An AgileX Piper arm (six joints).
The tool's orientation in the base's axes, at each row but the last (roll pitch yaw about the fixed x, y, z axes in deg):
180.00, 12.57, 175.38
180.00, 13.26, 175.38
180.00, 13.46, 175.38
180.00, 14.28, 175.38
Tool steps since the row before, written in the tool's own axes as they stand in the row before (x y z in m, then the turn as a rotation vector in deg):
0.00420, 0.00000, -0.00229, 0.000, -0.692, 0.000
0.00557, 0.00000, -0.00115, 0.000, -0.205, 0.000
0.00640, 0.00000, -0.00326, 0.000, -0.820, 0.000
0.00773, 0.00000, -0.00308, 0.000, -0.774, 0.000
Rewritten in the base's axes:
-0.00458, 0.00037, 0.00132, -0.056, -0.690, 0.000
-0.00567, 0.00046, -0.00016, -0.017, -0.204, 0.000
-0.00696, 0.00056, 0.00168, -0.066, -0.817, 0.000
-0.00822, 0.00066, 0.00108, -0.062, -0.771, 0.000

